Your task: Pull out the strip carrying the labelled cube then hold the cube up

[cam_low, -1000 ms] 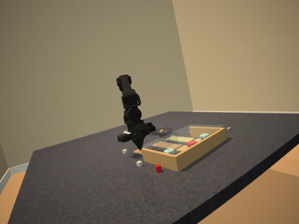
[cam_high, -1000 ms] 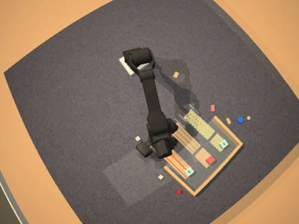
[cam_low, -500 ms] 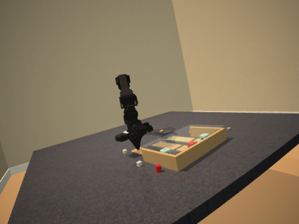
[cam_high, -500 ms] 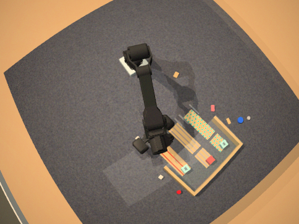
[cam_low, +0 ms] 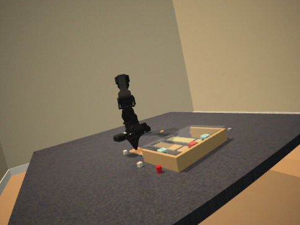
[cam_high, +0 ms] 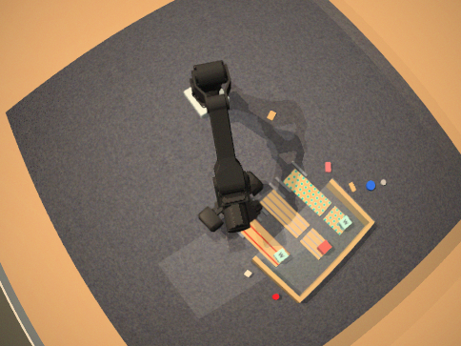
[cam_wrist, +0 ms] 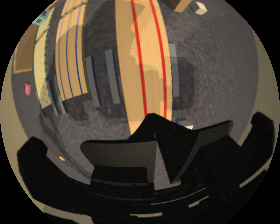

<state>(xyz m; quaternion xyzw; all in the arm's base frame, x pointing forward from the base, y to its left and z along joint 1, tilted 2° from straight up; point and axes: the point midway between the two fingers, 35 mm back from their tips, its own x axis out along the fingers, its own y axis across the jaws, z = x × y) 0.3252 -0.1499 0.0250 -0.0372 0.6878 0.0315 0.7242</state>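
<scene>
Right now my gripper tip is 90 mm short of the strip and 10 mm to the right of it. From my gripper tip the other things lie so: red cylinder (290 mm ahead, 60 mm to the right, 10 mm above); pink block (80 mm ahead, 310 mm to the left); blue disc (210 mm ahead, 380 mm to the left).
</scene>
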